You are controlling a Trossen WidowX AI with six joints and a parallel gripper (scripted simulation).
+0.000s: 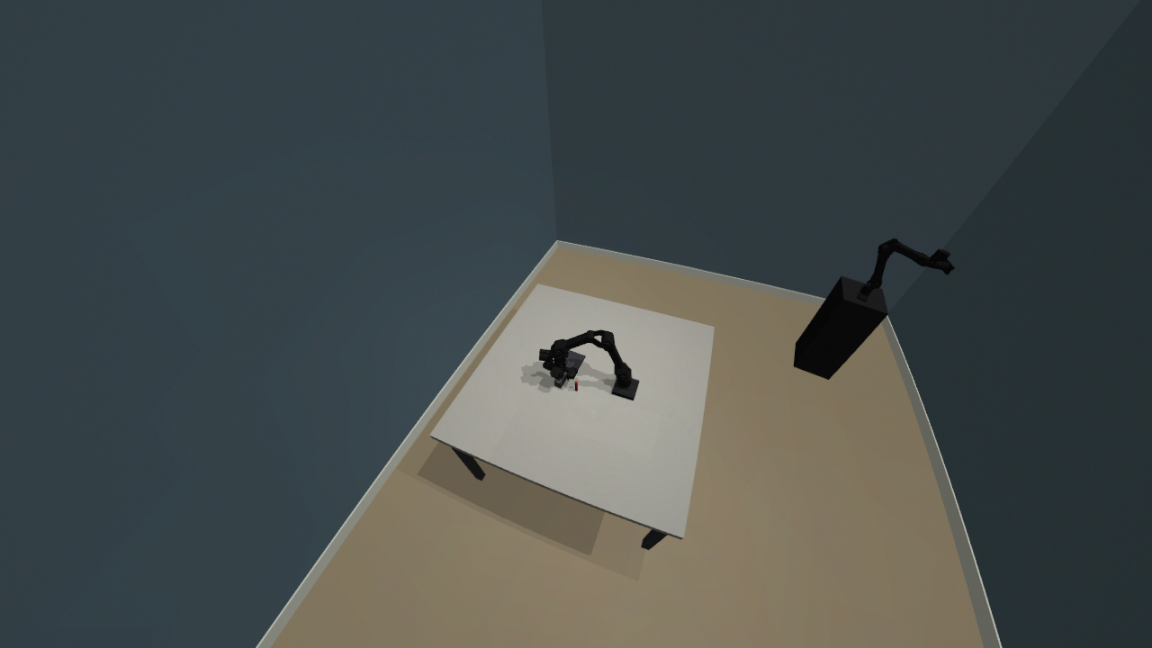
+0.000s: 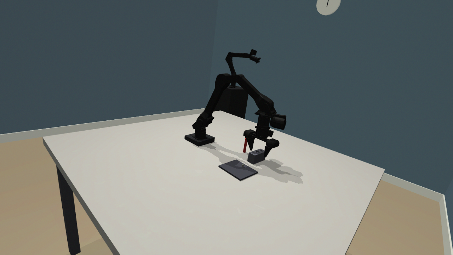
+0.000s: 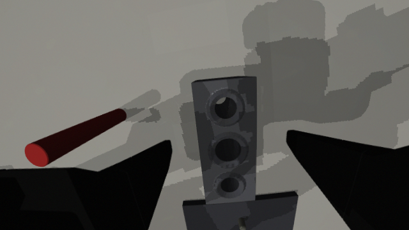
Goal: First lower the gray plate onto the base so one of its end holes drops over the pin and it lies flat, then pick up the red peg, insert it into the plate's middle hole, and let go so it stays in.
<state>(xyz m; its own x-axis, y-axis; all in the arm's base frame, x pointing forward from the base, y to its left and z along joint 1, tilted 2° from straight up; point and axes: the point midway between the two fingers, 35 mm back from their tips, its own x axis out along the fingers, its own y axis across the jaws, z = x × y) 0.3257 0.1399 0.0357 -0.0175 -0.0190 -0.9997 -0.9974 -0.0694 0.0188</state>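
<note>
Now: gripper tip right at the gray plate. The rest, counted from my gripper tip: red peg (110 mm behind, 10 mm to the left); then dark base (140 mm to the right, 30 mm below, 30 mm ahead).
</note>
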